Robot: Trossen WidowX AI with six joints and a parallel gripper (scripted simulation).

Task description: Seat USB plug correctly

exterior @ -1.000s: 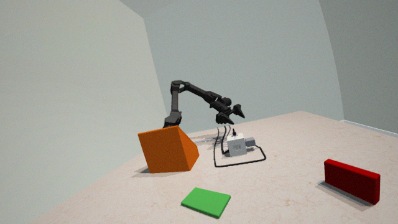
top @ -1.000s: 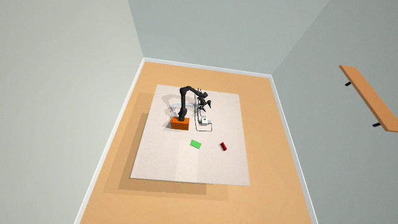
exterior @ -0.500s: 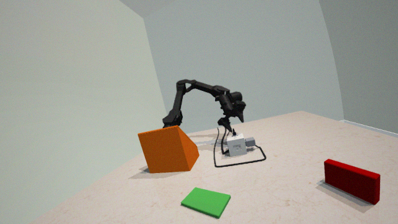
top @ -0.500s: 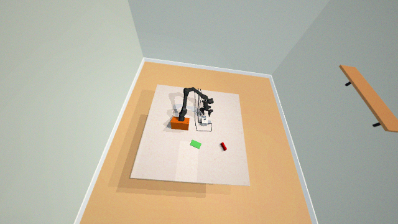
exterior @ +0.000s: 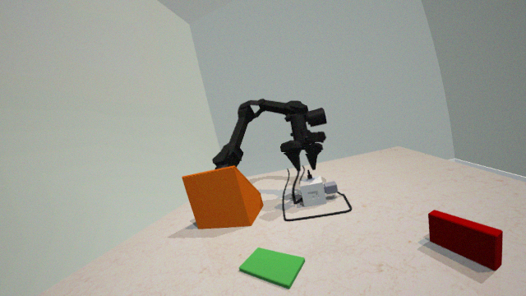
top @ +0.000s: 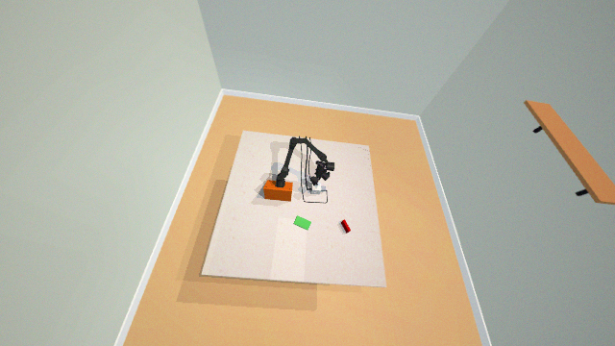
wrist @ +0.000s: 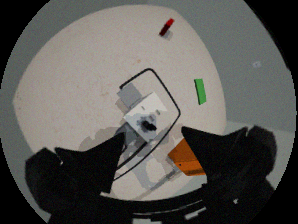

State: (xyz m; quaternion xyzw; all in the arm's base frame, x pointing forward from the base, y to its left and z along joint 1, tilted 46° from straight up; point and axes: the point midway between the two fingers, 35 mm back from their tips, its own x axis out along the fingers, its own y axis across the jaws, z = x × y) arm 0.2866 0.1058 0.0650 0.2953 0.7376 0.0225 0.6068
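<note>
My gripper tip is now 1 cm short of the black USB plug and 2 cm above it. Round my gripper tip: green flat tile (6 cm behind, 32 cm to the right, 11 cm below); red block (28 cm ahead, 30 cm to the right, 8 cm below).
</note>
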